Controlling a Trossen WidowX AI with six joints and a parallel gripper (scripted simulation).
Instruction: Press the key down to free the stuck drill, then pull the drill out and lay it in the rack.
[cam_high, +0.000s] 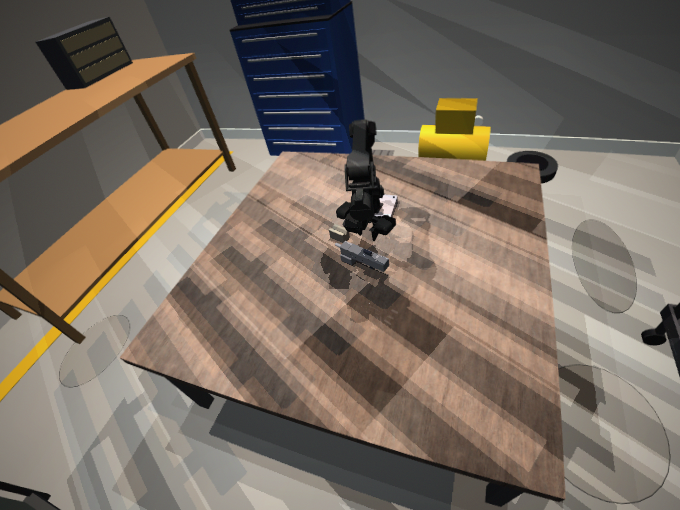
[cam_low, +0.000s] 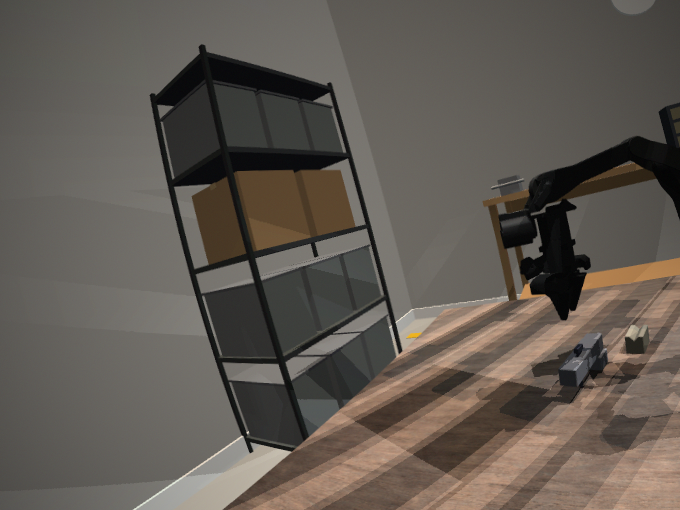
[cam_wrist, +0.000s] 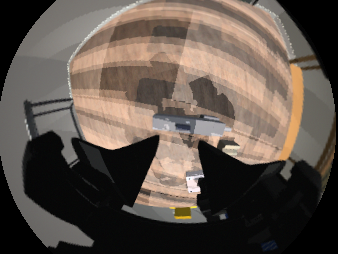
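The drill lies 2 cm behind my gripper tip, 9 cm to the right of it and 11 cm below it. From my gripper tip the other things lie so: small rack: 11 cm behind, 19 cm to the right, 14 cm below; grey housing block: 1 cm behind, 3 cm to the right, 11 cm below; dark key: 1 cm behind, 1 cm to the right, 10 cm below.
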